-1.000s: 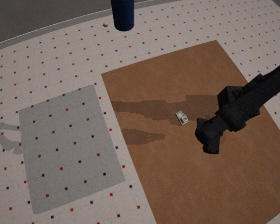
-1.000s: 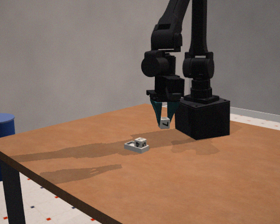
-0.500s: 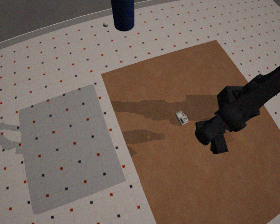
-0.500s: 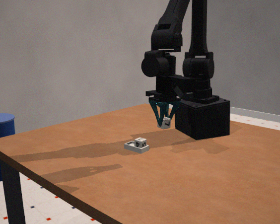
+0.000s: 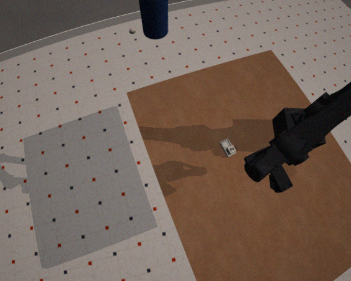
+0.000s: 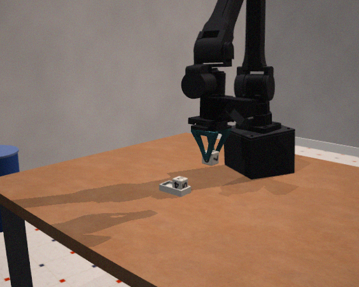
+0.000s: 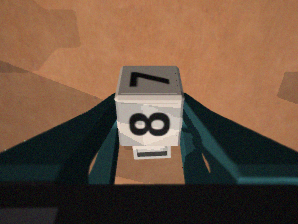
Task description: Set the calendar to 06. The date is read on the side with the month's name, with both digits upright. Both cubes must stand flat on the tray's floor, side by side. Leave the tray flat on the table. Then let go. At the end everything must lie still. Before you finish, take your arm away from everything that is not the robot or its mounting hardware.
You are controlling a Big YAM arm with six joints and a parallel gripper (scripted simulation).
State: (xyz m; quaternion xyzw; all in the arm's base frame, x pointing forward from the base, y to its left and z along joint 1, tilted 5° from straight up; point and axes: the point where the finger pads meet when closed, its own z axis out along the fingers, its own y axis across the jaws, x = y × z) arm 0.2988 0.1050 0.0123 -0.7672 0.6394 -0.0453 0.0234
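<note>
The white digit cube is 10 mm below my hand. The rest, counted from my hand: white tray 20 mm ahead, 110 mm to the right, 110 mm below.
</note>
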